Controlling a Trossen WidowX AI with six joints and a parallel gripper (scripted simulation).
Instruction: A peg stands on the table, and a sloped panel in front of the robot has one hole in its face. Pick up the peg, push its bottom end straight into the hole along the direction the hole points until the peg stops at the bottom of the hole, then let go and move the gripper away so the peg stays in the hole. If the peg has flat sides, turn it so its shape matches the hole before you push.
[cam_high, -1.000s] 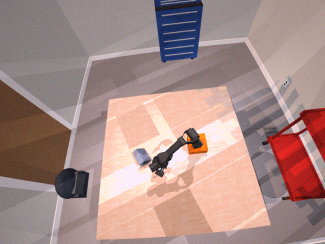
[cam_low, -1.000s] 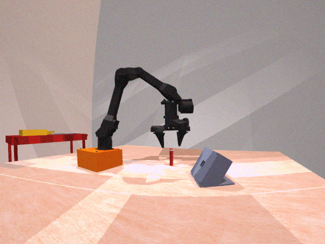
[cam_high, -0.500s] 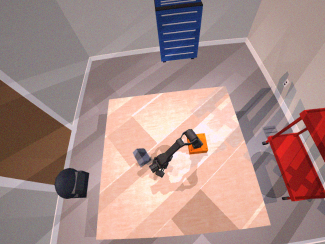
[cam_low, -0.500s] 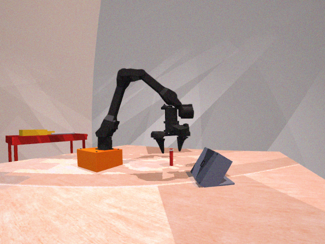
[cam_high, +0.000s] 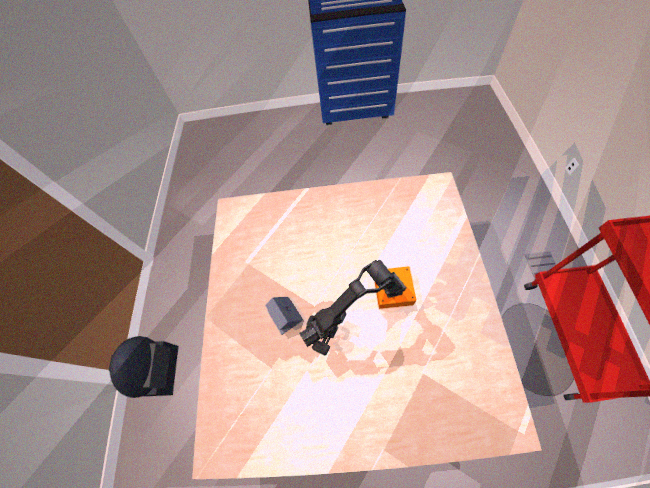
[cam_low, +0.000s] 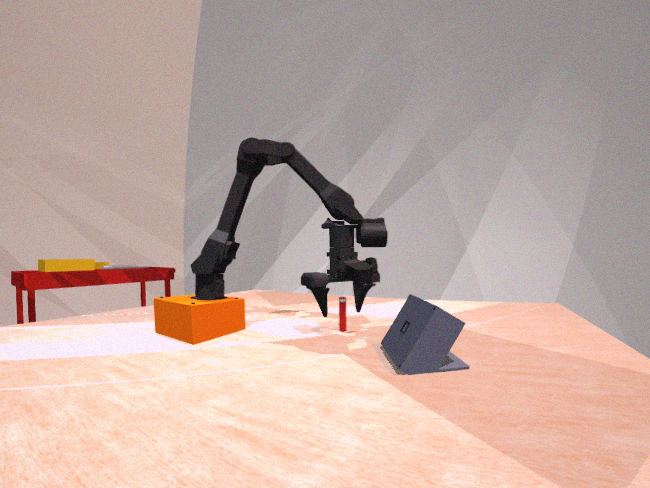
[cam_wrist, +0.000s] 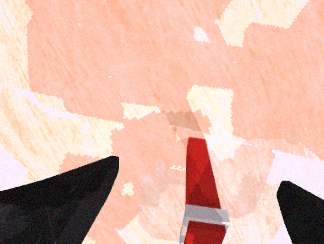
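Now: the grey sloped panel 18 cm ahead of my gripper tip and 14 cm to the right of it. From my gripper tip the other things lie so: red square-sided peg (2 cm above).
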